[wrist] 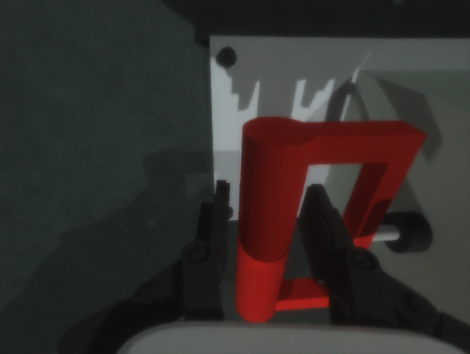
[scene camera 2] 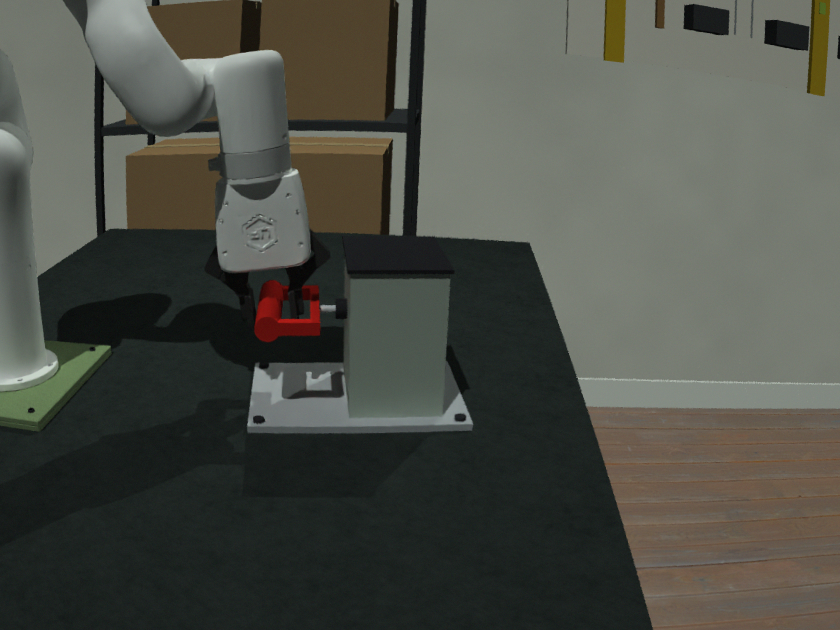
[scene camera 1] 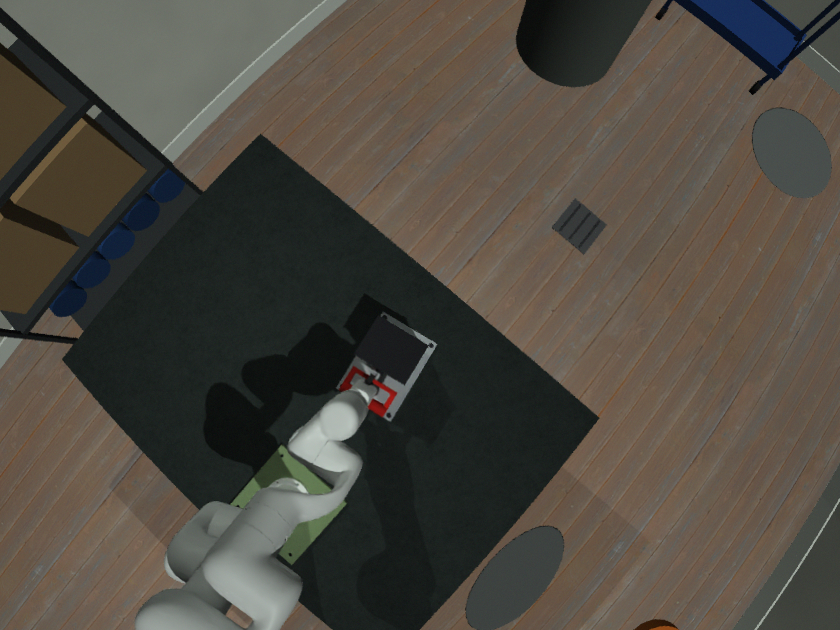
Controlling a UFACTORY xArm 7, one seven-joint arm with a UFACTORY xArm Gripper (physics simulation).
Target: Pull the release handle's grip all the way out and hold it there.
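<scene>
The red release handle [scene camera 1: 379, 408] [scene camera 2: 268, 324] [wrist: 270, 160] is a U-shaped frame with a thick round grip bar on its outer side. A short stretch of pale rod [scene camera 2: 327, 307] [wrist: 387, 233] shows between the frame and the black collar [scene camera 2: 341, 307] [wrist: 414, 232] on the grey-green housing [scene camera 2: 396, 345]. My gripper [scene camera 2: 272, 313] [wrist: 265, 201] is partly open and points down around the grip bar. One finger is outside the bar, the other inside the frame's opening. In the wrist view gaps show on both sides of the bar, and nothing is clamped.
The housing stands on a light base plate [scene camera 2: 298, 415] [wrist: 285, 55] with dark bolts, on a dark mat [scene camera 1: 271, 223] [scene camera 2: 474, 528]. The arm's green mounting plate [scene camera 1: 308, 535] [scene camera 2: 67, 386] is on the handle's side of the housing. A shelf rack [scene camera 2: 414, 88] with cardboard boxes [scene camera 2: 325, 61] stands behind.
</scene>
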